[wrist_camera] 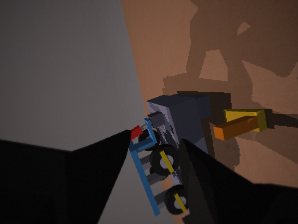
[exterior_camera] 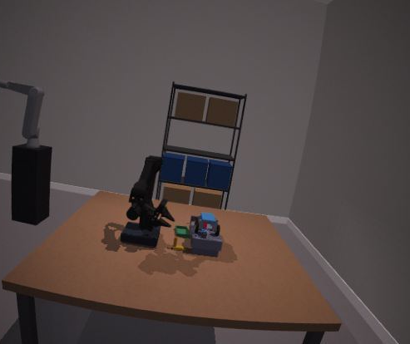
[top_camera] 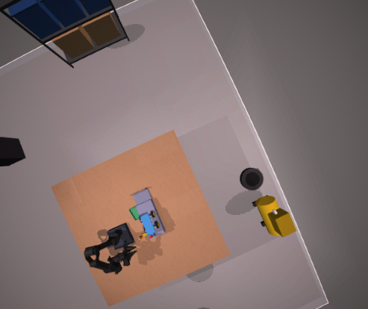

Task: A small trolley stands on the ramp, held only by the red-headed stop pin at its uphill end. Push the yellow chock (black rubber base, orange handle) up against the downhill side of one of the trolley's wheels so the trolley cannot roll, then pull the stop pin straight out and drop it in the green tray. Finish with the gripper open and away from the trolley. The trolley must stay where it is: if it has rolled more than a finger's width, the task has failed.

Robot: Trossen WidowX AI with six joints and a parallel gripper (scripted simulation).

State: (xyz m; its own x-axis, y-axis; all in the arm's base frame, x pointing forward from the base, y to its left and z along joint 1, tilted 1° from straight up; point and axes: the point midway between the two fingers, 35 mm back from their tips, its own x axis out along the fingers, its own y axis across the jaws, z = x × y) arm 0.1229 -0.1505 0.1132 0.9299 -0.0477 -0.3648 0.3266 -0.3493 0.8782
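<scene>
Right now the yellow chock is 4 cm ahead of my gripper tip, 3 cm to the left of it and 12 cm below it. The rest, counted from my gripper tip: blue trolley 18 cm ahead, 15 cm to the left, 3 cm below; grey ramp 18 cm ahead, 16 cm to the left, 10 cm below; red-headed stop pin 16 cm ahead, 4 cm to the left, 2 cm below.
</scene>
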